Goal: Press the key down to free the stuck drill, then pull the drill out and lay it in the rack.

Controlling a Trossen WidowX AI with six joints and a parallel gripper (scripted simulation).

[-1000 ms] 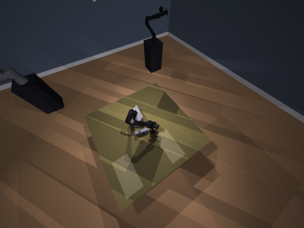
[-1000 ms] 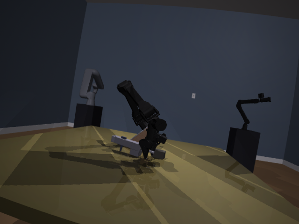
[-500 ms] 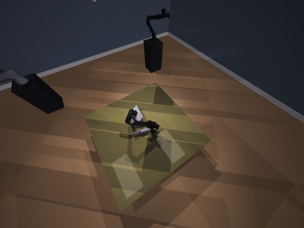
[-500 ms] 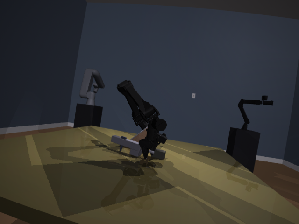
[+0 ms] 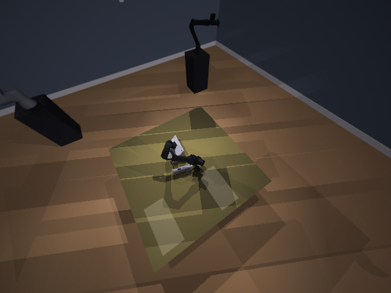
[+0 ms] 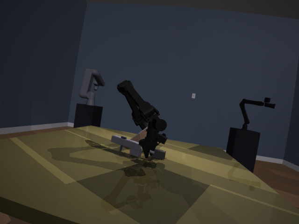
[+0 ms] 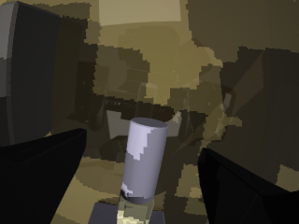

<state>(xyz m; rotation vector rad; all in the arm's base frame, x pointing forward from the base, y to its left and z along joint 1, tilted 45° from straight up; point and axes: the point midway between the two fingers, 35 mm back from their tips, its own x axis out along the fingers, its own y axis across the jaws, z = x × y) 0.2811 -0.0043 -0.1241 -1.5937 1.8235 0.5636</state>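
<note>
The drill lies 4 cm to the right of my gripper tip, 4 cm above it and 1 cm behind it. From my gripper tip the other things lie so: dark key (16 cm to the right, 4 cm above, 3 cm behind); then dark block (7 cm behind, 4 cm to the left, 1 cm above); then grey block-shaped holder (14 cm to the right, 4 cm above, 3 cm behind).
</note>
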